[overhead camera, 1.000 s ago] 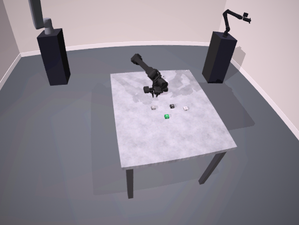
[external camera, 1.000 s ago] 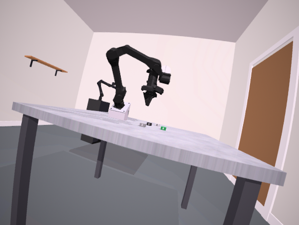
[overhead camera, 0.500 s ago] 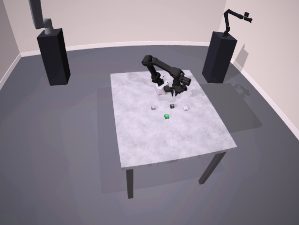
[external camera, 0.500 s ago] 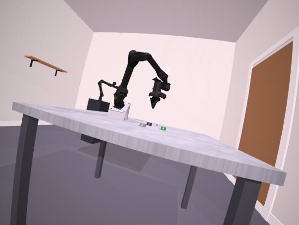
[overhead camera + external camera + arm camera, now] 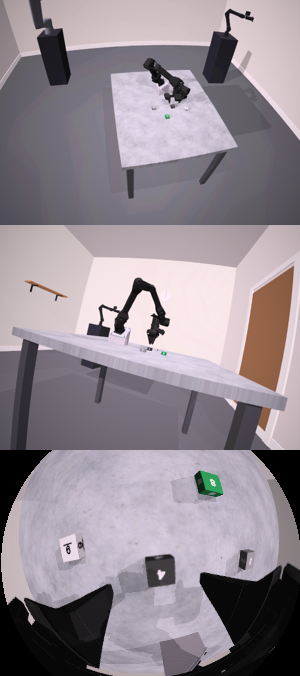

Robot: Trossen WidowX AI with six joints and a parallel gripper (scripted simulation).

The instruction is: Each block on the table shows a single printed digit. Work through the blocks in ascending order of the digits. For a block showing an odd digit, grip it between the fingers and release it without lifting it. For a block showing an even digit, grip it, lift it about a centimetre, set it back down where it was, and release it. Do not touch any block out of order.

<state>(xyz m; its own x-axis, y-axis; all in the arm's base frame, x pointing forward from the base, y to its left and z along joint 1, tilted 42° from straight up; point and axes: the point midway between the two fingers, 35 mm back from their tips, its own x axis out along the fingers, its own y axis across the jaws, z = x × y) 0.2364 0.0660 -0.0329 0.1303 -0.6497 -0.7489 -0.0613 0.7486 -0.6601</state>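
My gripper tip is 10 mm to the left of the black block and 30 mm above it. Also, from my gripper tip: white block: 40 mm ahead, 110 mm to the left, 30 mm below; green block: 120 mm ahead, 80 mm to the right, 30 mm below; grey block: 10 mm ahead, 170 mm to the right, 30 mm below.
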